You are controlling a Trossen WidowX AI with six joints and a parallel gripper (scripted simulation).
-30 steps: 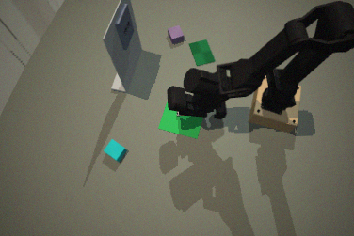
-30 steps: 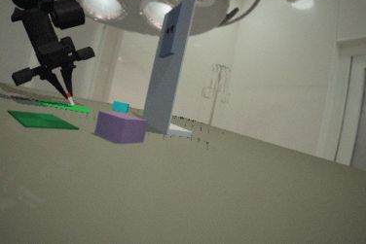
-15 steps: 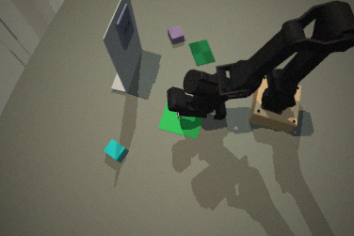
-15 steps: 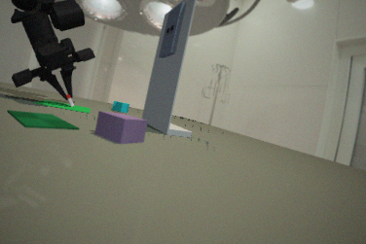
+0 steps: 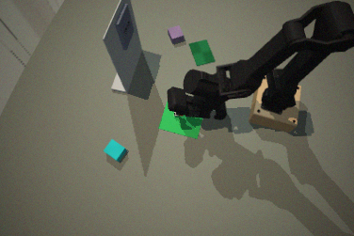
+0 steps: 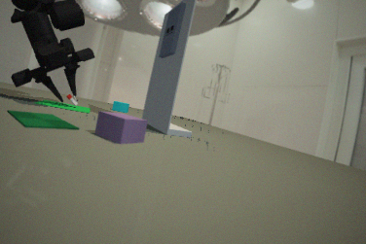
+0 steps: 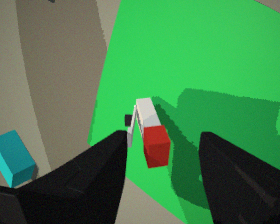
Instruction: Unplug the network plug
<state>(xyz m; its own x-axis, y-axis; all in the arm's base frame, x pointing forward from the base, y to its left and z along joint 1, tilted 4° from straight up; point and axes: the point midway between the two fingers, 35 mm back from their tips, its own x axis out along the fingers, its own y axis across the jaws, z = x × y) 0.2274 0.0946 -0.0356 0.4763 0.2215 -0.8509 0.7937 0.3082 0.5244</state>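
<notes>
The white plug is 10 mm ahead of my gripper tip and 10 mm below it. The rest, counted from my gripper tip: dark green patch (10 mm ahead, 240 mm to the right, 20 mm below); bright green marked square (20 mm below); cyan cube (150 mm ahead, 170 mm to the left).
</notes>
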